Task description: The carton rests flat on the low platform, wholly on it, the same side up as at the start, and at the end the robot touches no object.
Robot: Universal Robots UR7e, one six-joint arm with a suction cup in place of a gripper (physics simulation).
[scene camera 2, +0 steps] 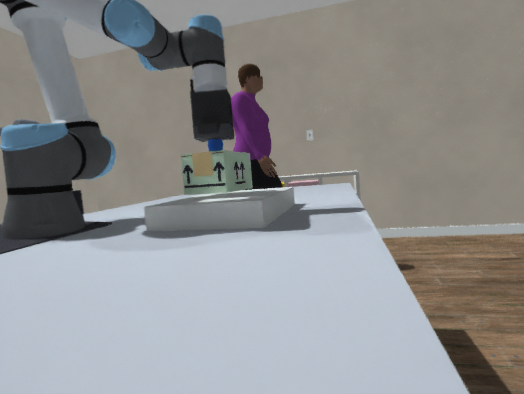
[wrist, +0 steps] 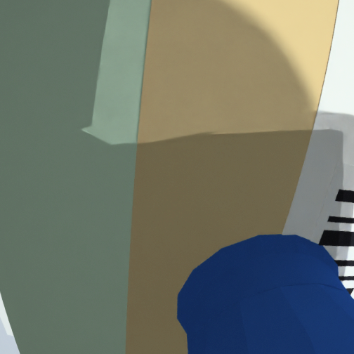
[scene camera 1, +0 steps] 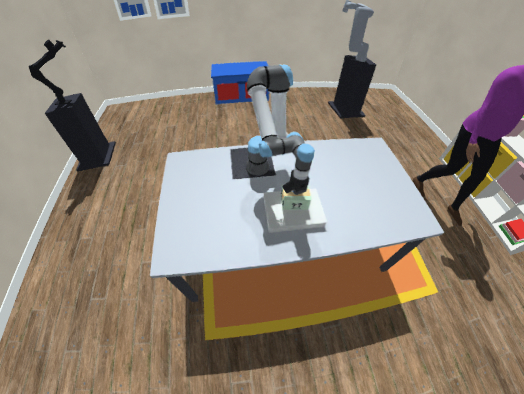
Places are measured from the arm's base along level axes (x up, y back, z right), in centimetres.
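Pixels of known places: arm's base, origin of its link: (scene camera 2: 45, 230) (scene camera 1: 257, 166).
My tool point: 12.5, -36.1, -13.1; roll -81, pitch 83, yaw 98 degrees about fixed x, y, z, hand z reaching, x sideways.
Note:
Ahead of a thing's pixels: the offset from my tool point to its middle, as dx, dy, dz. Level surfaces: height alone.
The pale green carton {-3.2, -0.3, +0.0} (scene camera 1: 296, 201) (scene camera 2: 239, 175) (wrist: 65, 225) has tan tape across its top and black arrows pointing up on its sides. It is upright and looks level. It is over the low white platform {-11.0, -2.8, +0.6} (scene camera 1: 295, 223) (scene camera 2: 205, 216), within its outline in scene camera 1. Its underside is at or very close to the platform's top; whether it touches cannot be told. My gripper, a blue suction cup (scene camera 2: 215, 145) (wrist: 265, 295) under a black tool body, is on the taped top of the carton and shut on it. In scene camera 1 the cup is hidden by the tool body.
The platform stands on a grey table {dx -13.4} (scene camera 1: 210, 220) (scene camera 2: 250, 300), in front of the arm's base on its dark plate (scene camera 1: 240, 167). A person in purple (scene camera 1: 500, 110) (scene camera 2: 252, 122) stands beyond the table's right side, near a shelf unit.

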